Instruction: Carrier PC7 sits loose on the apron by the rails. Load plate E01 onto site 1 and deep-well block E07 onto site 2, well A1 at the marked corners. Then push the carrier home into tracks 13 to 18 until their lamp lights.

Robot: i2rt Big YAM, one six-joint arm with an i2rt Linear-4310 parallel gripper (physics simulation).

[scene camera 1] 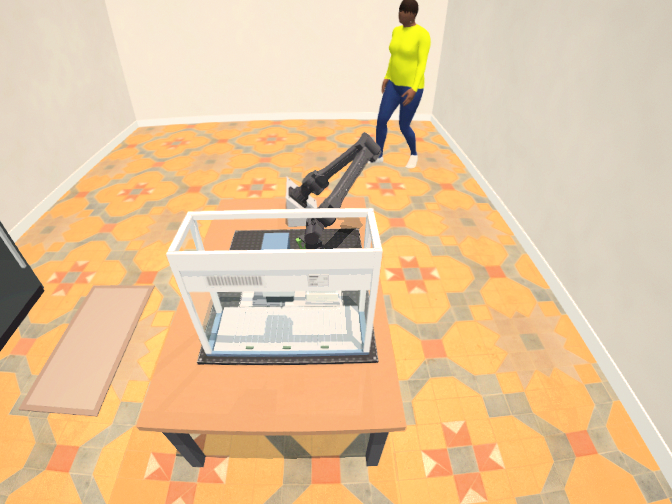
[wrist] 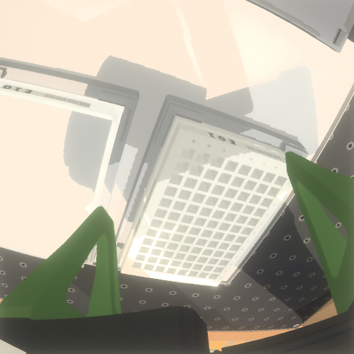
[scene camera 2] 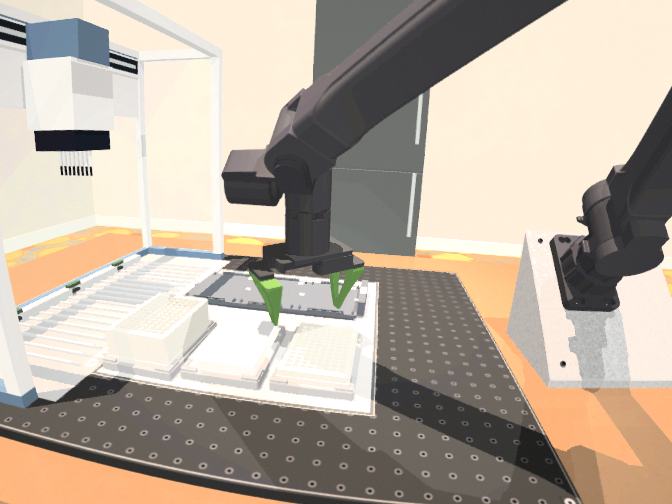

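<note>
My gripper (scene camera 2: 307, 316) (wrist: 193, 188) is open and empty, its green fingers pointing down. It hangs above the apron between the carrier and the row of labware. Plate E01 (scene camera 2: 320, 349) (wrist: 210, 200), white with a grid of wells, sits in a holder at the row's arm-side end. In the wrist view it lies below the fingertips, nearer the right finger. A tall white deep-well block (scene camera 2: 157, 325) sits at the row's rail-side end; its label is not legible. The long grey carrier (scene camera 2: 282, 292) (wrist: 317, 22) lies flat on the apron (scene camera 2: 363, 398), behind the fingers in scene camera 2.
A flat white plate labelled E10 (scene camera 2: 233, 347) (wrist: 40, 150) sits between block and E01. The white rails (scene camera 2: 146, 273) (scene camera 1: 233, 325) lie inside the white-framed enclosure (scene camera 1: 271, 261). A pipetting head (scene camera 2: 70, 97) hangs over them. A person (scene camera 1: 407, 59) stands behind the arm.
</note>
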